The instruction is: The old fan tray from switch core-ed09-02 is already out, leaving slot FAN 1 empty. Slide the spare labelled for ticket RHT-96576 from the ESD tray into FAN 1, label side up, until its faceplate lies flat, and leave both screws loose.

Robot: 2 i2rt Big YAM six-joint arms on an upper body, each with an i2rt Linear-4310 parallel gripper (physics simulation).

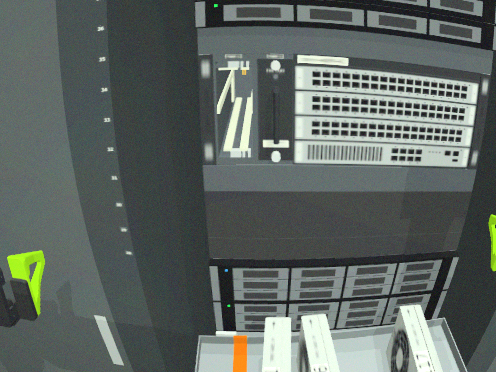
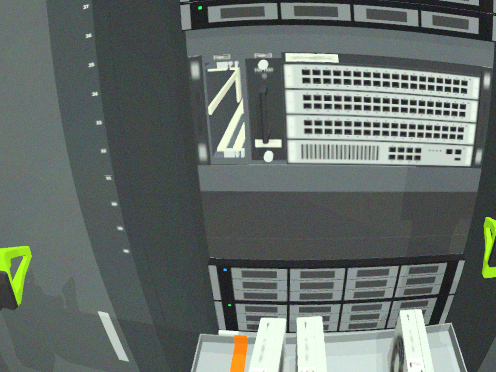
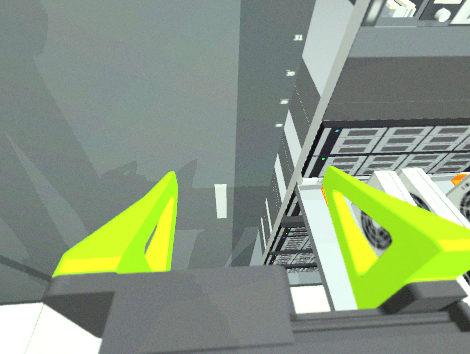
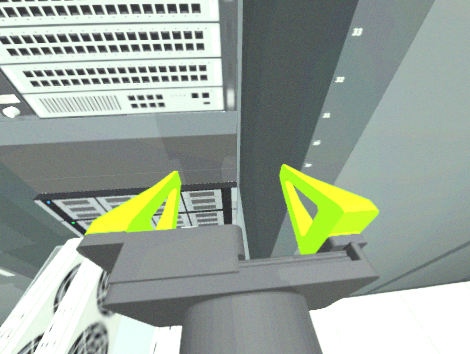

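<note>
The switch (image 1: 345, 152) (image 2: 340, 151) has an open slot FAN 1 (image 1: 233, 122) (image 2: 231, 127) at its left, pale rails inside. The ESD tray (image 1: 216, 355) (image 2: 215, 355) (image 3: 320, 235) stands low in front of the rack. Three white fan trays stand upright in it: a left one (image 1: 276, 345) (image 2: 270, 345), a middle one (image 1: 318, 340) (image 2: 310, 345) and a right one (image 1: 418, 340) (image 2: 415, 340). Their ticket labels are not readable. My left gripper (image 3: 251, 176) is open and empty, left of the tray. My right gripper (image 4: 230, 173) is open and empty, at the right side.
A dark fitted fan tray (image 1: 285, 110) (image 2: 276, 110) with two pale screws sits right of the slot. Drive shelves (image 1: 315, 287) (image 2: 317, 287) lie behind and above the tray. An orange strip (image 1: 240, 350) (image 2: 239, 350) marks the tray's left part. Cabinet walls flank the rack.
</note>
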